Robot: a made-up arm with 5 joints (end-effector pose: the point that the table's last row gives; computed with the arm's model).
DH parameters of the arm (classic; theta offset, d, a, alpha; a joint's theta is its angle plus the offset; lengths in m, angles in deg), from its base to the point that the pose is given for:
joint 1: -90 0.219 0.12 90
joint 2: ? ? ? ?
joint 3: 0 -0.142 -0.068 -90
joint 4: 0 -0.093 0.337 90
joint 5: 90 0.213 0.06 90
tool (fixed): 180 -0.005 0 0
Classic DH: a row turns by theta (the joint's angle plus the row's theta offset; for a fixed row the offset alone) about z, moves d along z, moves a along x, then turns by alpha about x.
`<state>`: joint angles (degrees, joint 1 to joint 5).
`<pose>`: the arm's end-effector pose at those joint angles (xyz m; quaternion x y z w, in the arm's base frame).
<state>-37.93 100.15 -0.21 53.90 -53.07</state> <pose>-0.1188 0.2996 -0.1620 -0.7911 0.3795 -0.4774 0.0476</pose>
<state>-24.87 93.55 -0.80 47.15 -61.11</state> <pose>-0.1462 0.3207 -0.0842 -0.7526 0.3467 -0.5315 0.1760</pose>
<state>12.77 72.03 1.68 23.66 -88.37</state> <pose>-0.3154 0.2295 0.2415 -0.5834 0.3957 -0.4546 0.5445</pose>
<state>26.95 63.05 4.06 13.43 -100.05</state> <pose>-0.3405 0.0966 0.3719 -0.5329 0.4696 -0.3284 0.6226</pose>
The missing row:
joint 2: 90 0.332 0.017 90
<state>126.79 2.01 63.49 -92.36 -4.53</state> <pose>0.2793 0.1418 0.1404 -0.5614 -0.3758 -0.7316 0.0915</pose>
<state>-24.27 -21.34 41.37 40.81 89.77</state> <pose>-0.4361 0.1136 0.5502 -0.4172 -0.7951 -0.1096 0.4263</pose>
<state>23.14 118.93 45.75 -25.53 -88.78</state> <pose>-0.4500 0.0006 0.3074 -0.7948 0.2019 -0.0932 0.5647</pose>
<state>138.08 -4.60 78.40 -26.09 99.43</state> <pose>0.4976 -0.0402 0.3451 0.9869 -0.1398 -0.0198 0.0783</pose>
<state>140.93 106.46 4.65 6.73 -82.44</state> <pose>0.0642 -0.3660 0.1357 -0.5397 -0.4959 0.2302 0.6401</pose>
